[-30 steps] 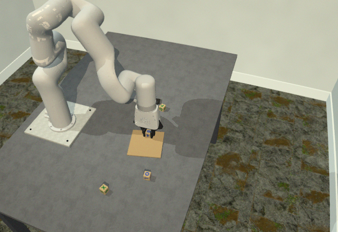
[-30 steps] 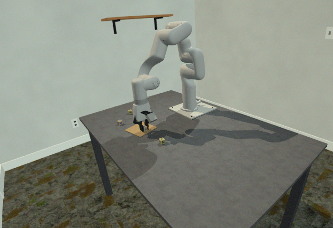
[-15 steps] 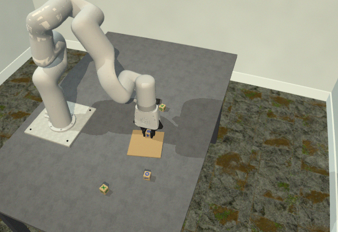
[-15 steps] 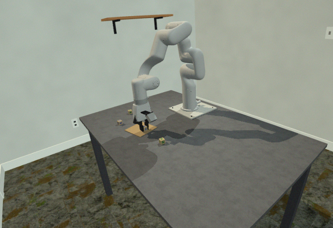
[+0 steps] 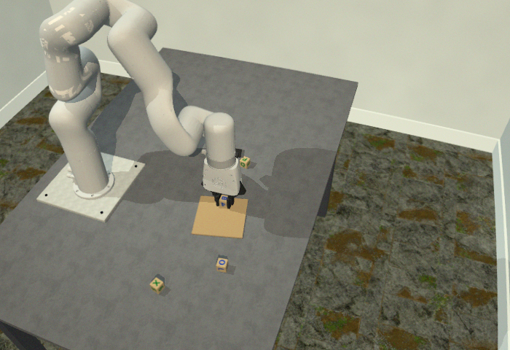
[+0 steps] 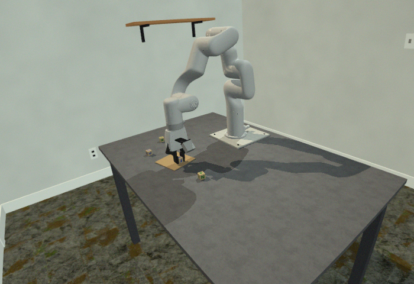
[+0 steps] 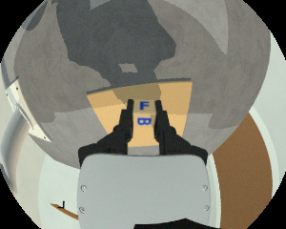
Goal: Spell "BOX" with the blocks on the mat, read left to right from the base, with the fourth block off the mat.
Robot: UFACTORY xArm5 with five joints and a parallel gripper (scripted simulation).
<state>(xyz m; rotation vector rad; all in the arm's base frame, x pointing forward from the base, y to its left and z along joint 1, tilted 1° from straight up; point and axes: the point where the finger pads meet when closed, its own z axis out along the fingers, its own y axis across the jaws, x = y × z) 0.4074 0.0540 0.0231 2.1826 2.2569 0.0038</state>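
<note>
Now: the B block 1 cm below my hand. Round my hand: X block: 31 cm to the right, 6 cm behind, 2 cm below; tan mat: 4 cm to the right, 3 cm below; O block: 20 cm to the right, 7 cm ahead, 2 cm below.
</note>
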